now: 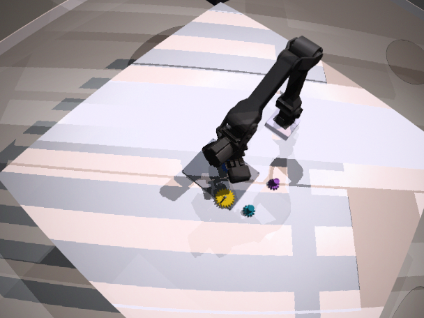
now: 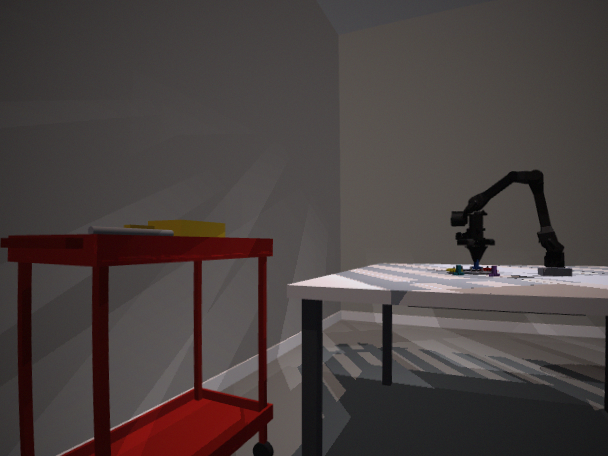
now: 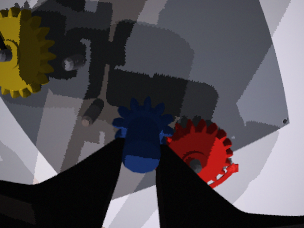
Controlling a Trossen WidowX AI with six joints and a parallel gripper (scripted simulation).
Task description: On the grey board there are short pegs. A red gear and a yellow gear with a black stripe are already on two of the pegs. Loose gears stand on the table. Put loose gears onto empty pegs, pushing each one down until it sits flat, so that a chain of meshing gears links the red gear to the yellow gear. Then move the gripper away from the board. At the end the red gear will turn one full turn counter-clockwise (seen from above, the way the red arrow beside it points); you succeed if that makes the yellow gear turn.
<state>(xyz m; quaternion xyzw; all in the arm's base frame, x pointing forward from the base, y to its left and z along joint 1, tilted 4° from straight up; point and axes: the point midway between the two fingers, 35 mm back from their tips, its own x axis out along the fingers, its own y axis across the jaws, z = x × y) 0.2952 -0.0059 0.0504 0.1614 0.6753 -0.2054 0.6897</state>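
Now: gripper tip 20 mm short of the grey board and 40 mm above it. The rest, counted from my gripper tip: red gear: 40 mm behind, 30 mm to the right, 30 mm below; then blue gear: 10 mm below; then red arrow: 80 mm behind, 40 mm to the right, 40 mm below.
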